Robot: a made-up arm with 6 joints. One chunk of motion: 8 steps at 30 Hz.
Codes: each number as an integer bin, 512 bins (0 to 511) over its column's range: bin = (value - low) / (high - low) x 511, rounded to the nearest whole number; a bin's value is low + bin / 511 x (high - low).
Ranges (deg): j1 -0.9..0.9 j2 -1..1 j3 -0.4..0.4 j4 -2.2..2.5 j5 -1.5..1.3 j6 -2..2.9
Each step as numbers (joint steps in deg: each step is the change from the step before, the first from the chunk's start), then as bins.
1 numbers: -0.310 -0.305 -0.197 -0.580 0.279 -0.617
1 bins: 167 178 130 176 325 144
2 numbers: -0.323 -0.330 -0.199 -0.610 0.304 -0.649
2 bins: 164 171 128 173 329 141
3 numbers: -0.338 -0.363 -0.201 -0.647 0.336 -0.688
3 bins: 160 163 127 169 335 137
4 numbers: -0.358 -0.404 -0.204 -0.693 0.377 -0.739
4 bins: 154 152 125 164 343 132
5 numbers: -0.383 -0.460 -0.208 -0.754 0.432 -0.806
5 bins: 147 138 123 157 353 125
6 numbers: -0.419 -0.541 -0.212 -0.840 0.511 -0.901
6 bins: 137 117 120 148 367 115
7 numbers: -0.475 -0.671 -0.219 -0.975 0.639 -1.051
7 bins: 121 84 116 133 390 99
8 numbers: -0.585 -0.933 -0.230 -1.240 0.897 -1.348
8 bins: 89 17 109 104 437 68
